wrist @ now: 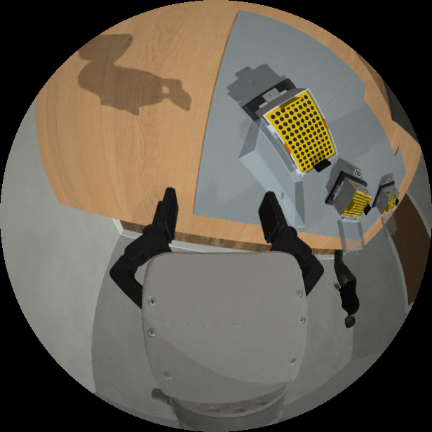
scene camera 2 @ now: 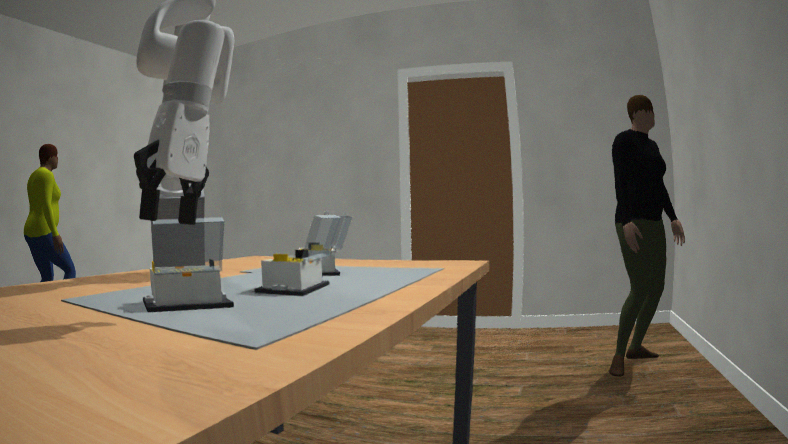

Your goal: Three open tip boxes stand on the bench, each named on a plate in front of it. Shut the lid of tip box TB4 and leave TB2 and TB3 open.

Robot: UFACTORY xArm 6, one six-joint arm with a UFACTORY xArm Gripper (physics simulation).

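Frame: origin at the arm's base, x right, y ahead, z up, level; metres.
Seen in the pictures: gripper, fingertip midpoint: [scene camera 2: 168, 222]; arm's base, origin of the base link: [scene camera 2: 177, 188].
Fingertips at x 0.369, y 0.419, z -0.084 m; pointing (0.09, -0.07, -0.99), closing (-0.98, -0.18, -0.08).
Note:
Offsets run from my fingertips to a thing's top centre. "spot": to the spot under its first point. Level surfaces: height alone.
The largest-looking tip box @[dx -0.109, dy -0.101, dz -0.074 m] [scene camera 2: 184, 287] [wrist: 302, 132] stands nearest with its clear lid @[spot: dx -0.055, dy -0.026, dz -0.031 m] [scene camera 2: 184, 242] [wrist: 267, 165] upright. A second tip box @[dx -0.366, dy -0.050, dz -0.074 m] [scene camera 2: 293, 275] [wrist: 354, 201] stands beyond it, its clear lid [wrist: 351, 235] open in the wrist view. The third tip box @[dx -0.632, dy -0.159, dz -0.074 m] [scene camera 2: 329, 262] [wrist: 386, 198] is farthest; its lid also stands open. A small plate [wrist: 357, 172] by the second box has lettering too small to read surely; the other names are not readable, so I cannot tell which box is TB4. My gripper [scene camera 2: 168, 211] [wrist: 220, 198] is open and empty, just above the nearest box's raised lid in the scene view.
The boxes stand on a grey-blue mat @[dz -0.140 m] [scene camera 2: 248, 328] [wrist: 225, 175] on the wooden bench @[dz -0.143 m] [scene camera 2: 82, 375] [wrist: 150, 155]. A person in black [scene camera 2: 639, 176] [wrist: 349, 297] stands beyond the bench. A person in yellow-green [scene camera 2: 41, 201] is at the far left. A brown door [scene camera 2: 457, 193] is behind.

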